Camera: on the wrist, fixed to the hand. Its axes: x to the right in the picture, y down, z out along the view.
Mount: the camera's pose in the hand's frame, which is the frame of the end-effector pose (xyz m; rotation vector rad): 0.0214 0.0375 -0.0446 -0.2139 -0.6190 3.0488
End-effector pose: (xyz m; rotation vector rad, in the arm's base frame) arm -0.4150 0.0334 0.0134 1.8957 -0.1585 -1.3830
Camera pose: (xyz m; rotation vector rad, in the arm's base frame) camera -0.3560 0.0189 0.0263 -0.4366 -1.7980 0.5104
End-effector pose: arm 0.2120 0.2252 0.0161 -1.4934 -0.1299 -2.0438
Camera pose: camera 0.1900 0.1676 0.0093 -0.5055 1.2052 0.8695
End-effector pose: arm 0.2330 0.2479 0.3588 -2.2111 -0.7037 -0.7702
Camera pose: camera 0.2581 0.1971 0.3842 -1.0067 2.2037 1.3566
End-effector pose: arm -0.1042 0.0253 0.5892 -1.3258 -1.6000 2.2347
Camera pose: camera -0.0724 0.0521 0.5431 0.7904 -0.7569 -0.2166
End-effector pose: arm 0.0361 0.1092 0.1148 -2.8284 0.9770 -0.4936
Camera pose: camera 0.0151 0.0666 0.1548 0.7649 2.6134 0.7378
